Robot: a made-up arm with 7 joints. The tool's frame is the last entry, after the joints.
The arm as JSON. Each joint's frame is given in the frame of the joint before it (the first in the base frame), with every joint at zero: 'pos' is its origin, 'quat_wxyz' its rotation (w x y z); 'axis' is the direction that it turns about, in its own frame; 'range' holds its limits. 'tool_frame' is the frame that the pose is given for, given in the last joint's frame.
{
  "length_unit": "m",
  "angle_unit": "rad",
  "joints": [
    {
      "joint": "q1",
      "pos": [
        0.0,
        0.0,
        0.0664
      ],
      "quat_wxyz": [
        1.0,
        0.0,
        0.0,
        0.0
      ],
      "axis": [
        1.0,
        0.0,
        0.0
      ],
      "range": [
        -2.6,
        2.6
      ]
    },
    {
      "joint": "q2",
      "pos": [
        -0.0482,
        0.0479,
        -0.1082
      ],
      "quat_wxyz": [
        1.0,
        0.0,
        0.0,
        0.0
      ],
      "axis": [
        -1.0,
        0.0,
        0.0
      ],
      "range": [
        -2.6,
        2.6
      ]
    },
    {
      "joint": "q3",
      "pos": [
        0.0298,
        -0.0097,
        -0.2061
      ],
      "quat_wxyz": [
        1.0,
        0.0,
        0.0,
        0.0
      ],
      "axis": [
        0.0,
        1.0,
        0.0
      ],
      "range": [
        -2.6,
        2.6
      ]
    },
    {
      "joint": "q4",
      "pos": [
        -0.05,
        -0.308,
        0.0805
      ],
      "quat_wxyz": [
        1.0,
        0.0,
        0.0,
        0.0
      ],
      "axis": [
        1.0,
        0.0,
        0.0
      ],
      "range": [
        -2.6,
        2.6
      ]
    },
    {
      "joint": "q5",
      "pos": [
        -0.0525,
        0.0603,
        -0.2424
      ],
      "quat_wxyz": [
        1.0,
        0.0,
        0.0,
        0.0
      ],
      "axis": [
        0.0,
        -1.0,
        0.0
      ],
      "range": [
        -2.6,
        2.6
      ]
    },
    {
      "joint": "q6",
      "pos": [
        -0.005,
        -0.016,
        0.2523
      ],
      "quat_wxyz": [
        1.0,
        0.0,
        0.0,
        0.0
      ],
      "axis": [
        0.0,
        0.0,
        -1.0
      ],
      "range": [
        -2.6,
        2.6
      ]
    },
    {
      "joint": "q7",
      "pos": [
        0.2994,
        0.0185,
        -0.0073
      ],
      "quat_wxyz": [
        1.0,
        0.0,
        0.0,
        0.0
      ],
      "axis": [
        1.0,
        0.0,
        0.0
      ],
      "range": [
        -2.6,
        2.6
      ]
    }
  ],
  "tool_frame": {
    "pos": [
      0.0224,
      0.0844,
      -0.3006
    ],
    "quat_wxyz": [
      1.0,
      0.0,
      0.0,
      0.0
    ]
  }
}
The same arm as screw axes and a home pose.
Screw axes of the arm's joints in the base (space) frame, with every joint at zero. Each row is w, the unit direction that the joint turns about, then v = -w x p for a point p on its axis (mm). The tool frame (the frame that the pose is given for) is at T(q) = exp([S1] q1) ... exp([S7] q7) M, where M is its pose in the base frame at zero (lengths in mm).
S1 = (1, 0, 0, 0, 66.4, 0)
S2 = (-1, 0, 0, 0, 41.8, 47.9)
S3 = (0, 1, 0, 247.9, 0, -18.4)
S4 = (1, 0, 0, 0, -167.4, 269.8)
S5 = (0, -1, 0, -409.8, 0, 120.9)
S6 = (0, 0, -1, 225.5, -125.9, 0)
S7 = (1, 0, 0, 0, -164.8, 207)
M: xyz 195.9 -122.6 -465.4 (mm) rpy 0 0 0 (rad, as in URDF)
Joint limits (rad, base to tool): -2.6..2.6 -2.6..2.6 -2.6..2.6 -2.6..2.6 -2.6..2.6 -2.6..2.6 -2.6..2.6

